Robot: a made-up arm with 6 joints.
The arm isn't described. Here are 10 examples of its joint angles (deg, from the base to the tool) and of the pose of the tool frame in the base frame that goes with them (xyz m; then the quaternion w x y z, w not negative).
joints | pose
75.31 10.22 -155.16 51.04 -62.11 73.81 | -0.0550 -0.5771 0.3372 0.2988 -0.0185 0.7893 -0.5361
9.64 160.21 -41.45 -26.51 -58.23 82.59 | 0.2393 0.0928 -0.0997 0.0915 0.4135 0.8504 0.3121
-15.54 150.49 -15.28 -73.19 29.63 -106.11 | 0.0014 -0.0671 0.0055 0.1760 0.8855 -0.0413 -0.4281
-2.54 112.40 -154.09 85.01 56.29 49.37 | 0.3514 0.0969 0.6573 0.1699 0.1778 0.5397 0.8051
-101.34 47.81 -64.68 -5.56 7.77 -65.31 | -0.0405 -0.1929 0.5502 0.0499 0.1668 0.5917 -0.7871
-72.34 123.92 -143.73 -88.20 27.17 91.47 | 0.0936 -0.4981 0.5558 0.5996 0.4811 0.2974 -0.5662
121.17 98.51 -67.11 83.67 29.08 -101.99 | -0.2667 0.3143 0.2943 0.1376 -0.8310 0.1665 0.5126
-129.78 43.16 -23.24 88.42 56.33 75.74 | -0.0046 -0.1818 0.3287 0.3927 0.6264 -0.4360 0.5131
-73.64 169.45 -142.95 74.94 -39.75 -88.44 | 0.0918 -0.6095 0.1092 0.2493 0.5245 0.5371 -0.6117
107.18 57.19 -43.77 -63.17 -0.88 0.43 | -0.0798 0.2521 0.3947 0.6052 -0.7523 0.0619 0.2528
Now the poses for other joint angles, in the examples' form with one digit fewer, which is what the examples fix.
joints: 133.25 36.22 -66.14 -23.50 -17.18 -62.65
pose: -0.065 0.046 0.633 0.851 -0.298 -0.163 0.401
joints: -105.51 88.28 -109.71 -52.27 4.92 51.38
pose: -0.106 -0.346 0.634 0.486 0.452 0.313 -0.680
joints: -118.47 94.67 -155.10 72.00 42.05 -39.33
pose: -0.023 -0.224 0.758 0.700 0.214 0.399 -0.552
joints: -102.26 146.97 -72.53 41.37 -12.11 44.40
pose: -0.107 -0.404 -0.039 0.243 0.961 -0.080 -0.105
